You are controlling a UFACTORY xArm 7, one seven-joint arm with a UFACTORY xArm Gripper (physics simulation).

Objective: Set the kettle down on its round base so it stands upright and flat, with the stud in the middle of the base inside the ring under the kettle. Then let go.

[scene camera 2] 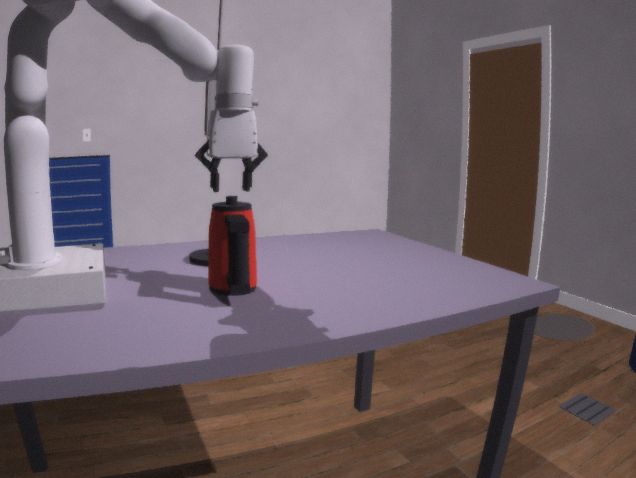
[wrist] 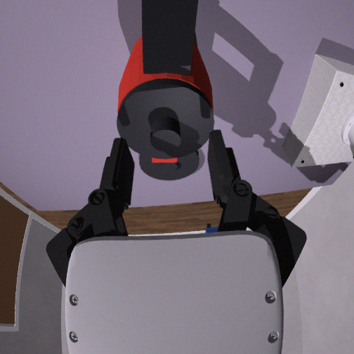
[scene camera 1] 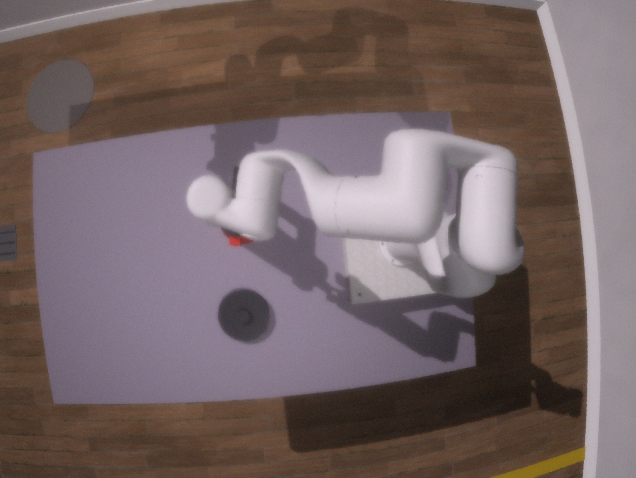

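The red kettle [scene camera 1: 236,240] [scene camera 2: 217,251] [wrist: 140,120] with a black lid stands upright on the table, apart from its base. Its black handle [scene camera 2: 238,256] [wrist: 170,35] faces scene camera 2, and its red spout [wrist: 164,160] points toward the base side. The arm hides most of it in scene camera 1. The dark round base [scene camera 1: 231,308] [scene camera 2: 198,258] [wrist: 170,173] lies flat, with a small stud [scene camera 1: 246,316] in its middle. The kettle partly hides it in scene camera 2. My gripper [scene camera 2: 230,189] [wrist: 168,146] is open and empty just above the lid knob, pointing down. The ring under the kettle is hidden.
The purple table [scene camera 1: 128,256] [scene camera 2: 359,282] carries everything. The arm's pale mounting block [scene camera 1: 380,287] [scene camera 2: 56,287] [wrist: 320,110] stands at the robot's end of the table. The arm's shadow falls across the table near the kettle.
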